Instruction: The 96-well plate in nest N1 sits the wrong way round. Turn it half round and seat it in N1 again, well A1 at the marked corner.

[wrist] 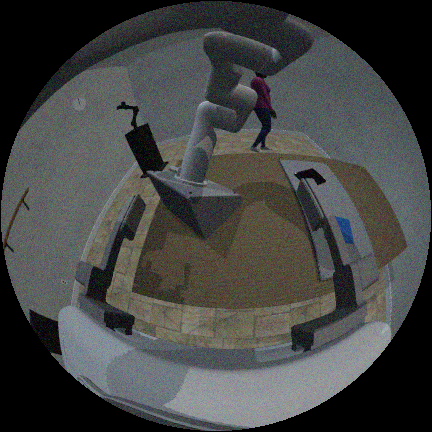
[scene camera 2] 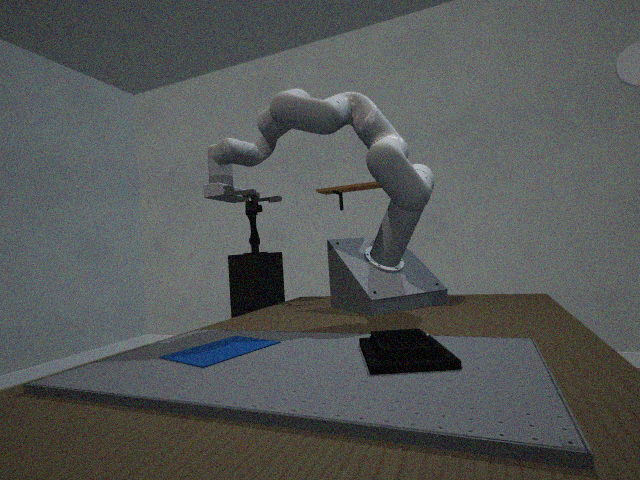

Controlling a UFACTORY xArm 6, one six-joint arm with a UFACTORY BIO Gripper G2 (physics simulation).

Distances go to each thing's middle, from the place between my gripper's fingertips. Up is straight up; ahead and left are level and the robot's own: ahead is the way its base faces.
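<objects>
Positions counted from my hand: 96-well plate (scene camera 2: 408, 344), far below, far ahead, far to the left; nest (scene camera 2: 453, 363), 340 mm below, 380 mm ahead, 520 mm to the left; flat blue rectangle (scene camera 2: 209, 354), far below, far ahead, a fair way to the left. Going by their middles, the flat blue rectangle is the nearest to my hand of the things named here.
</objects>
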